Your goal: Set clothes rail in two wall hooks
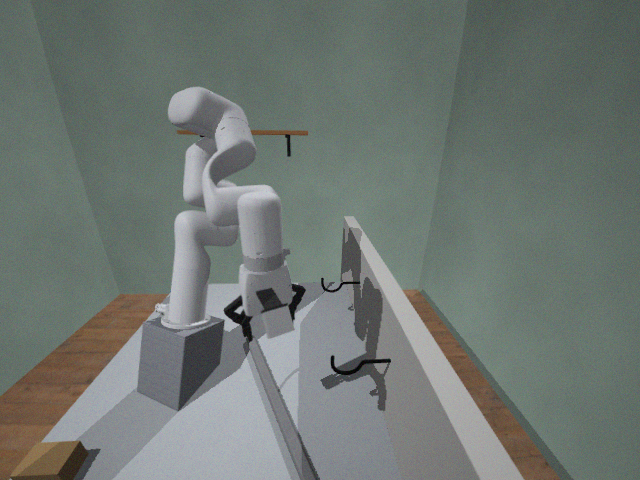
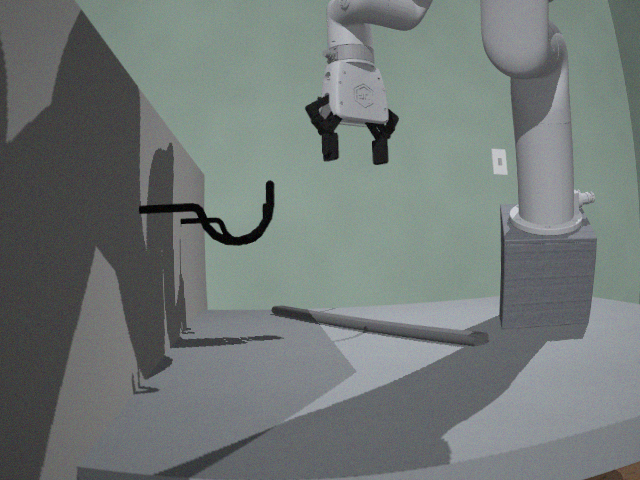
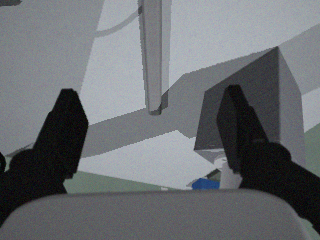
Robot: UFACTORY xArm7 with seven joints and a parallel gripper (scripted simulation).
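My gripper is now 25 cm above the clothes rail. Round my hand: brown box (45 cm behind, 13 cm to the right, 23 cm below); then blue object (45 cm behind, 52 cm to the left, 24 cm below); then grey wall panel (30 cm ahead, 14 cm to the left, 49 cm below).
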